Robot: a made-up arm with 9 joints. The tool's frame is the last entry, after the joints.
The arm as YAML. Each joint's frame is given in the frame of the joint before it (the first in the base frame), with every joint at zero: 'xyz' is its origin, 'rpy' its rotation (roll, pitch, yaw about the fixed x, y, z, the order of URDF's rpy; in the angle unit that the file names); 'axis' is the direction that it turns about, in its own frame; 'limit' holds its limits. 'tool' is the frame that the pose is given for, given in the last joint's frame.
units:
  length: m
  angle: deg
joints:
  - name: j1
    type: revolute
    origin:
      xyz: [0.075, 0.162, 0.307]
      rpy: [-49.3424, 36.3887, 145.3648]
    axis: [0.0, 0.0, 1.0]
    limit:
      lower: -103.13
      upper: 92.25
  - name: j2
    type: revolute
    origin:
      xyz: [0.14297, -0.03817, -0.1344]
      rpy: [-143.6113, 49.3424, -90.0]
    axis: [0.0, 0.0, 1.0]
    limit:
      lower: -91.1
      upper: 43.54
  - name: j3
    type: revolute
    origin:
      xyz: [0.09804, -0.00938, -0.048]
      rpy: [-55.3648, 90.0, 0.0]
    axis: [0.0, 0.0, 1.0]
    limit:
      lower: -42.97
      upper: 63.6
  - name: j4
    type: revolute
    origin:
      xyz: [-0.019, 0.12, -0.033]
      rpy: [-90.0, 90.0, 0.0]
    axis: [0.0, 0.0, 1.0]
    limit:
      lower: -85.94
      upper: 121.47
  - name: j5
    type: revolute
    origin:
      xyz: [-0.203, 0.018, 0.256]
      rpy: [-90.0, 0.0, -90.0]
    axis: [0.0, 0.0, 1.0]
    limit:
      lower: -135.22
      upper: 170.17
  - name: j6
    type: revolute
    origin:
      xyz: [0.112, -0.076, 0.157]
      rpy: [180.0, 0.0, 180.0]
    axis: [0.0, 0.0, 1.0]
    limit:
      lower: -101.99
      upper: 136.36
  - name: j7
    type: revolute
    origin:
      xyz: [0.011, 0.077, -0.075]
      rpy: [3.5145, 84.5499, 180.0]
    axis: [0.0, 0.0, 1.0]
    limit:
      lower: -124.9
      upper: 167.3
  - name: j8
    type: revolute
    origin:
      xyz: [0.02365, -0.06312, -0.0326]
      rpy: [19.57, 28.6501, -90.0]
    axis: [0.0, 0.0, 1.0]
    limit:
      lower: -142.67
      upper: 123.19
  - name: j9
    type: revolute
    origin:
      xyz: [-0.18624, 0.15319, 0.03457]
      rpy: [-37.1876, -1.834, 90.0]
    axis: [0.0, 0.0, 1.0]
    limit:
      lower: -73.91
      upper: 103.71
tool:
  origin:
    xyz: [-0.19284, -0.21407, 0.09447]
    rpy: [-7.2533, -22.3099, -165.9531]
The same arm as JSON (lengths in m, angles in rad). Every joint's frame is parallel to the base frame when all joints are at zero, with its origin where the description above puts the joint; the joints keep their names.
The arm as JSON. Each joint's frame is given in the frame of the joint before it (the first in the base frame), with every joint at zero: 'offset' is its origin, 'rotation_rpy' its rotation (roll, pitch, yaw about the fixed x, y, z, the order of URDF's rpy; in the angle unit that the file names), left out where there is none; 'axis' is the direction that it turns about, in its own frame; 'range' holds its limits. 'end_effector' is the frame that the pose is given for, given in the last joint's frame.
{"length_unit": "m", "angle_unit": "rad", "chain": [{"id": "j1", "offset": [0.075, 0.162, 0.307], "axis": [-0.749192, -0.404496, 0.524494], "range": [-1.8, 1.6101]}, {"id": "j2", "offset": [0.006, 0.15, -0.132], "axis": "-z", "range": [-1.59, 0.7599]}, {"id": "j3", "offset": [0.048, 0.086, 0.048], "axis": "+x", "range": [-0.75, 1.11]}, {"id": "j4", "offset": [-0.033, -0.12, -0.019], "axis": "-y", "range": [-1.4999, 2.1201]}, {"id": "j5", "offset": [0.203, -0.256, -0.018], "axis": "-x", "range": [-2.36, 2.97]}, {"id": "j6", "offset": [-0.157, -0.076, 0.112], "axis": "+x", "range": [-1.7801, 2.3799]}, {"id": "j7", "offset": [-0.075, 0.077, -0.011], "axis": [0.094801, 0.0613, 0.993607], "range": [-2.1799, 2.9199]}, {"id": "j8", "offset": [-0.027, 0.061, -0.034], "axis": [0.409201, 0.501601, 0.762202], "range": [-2.4901, 2.1501]}, {"id": "j9", "offset": [-0.116, -0.113, 0.182], "axis": [0.379617, -0.116805, 0.917741], "range": [-1.29, 1.8101]}], "end_effector": {"offset": [0.257, 0.16, 0.017], "rotation_rpy": [0.0, 0.0, 0.0]}}
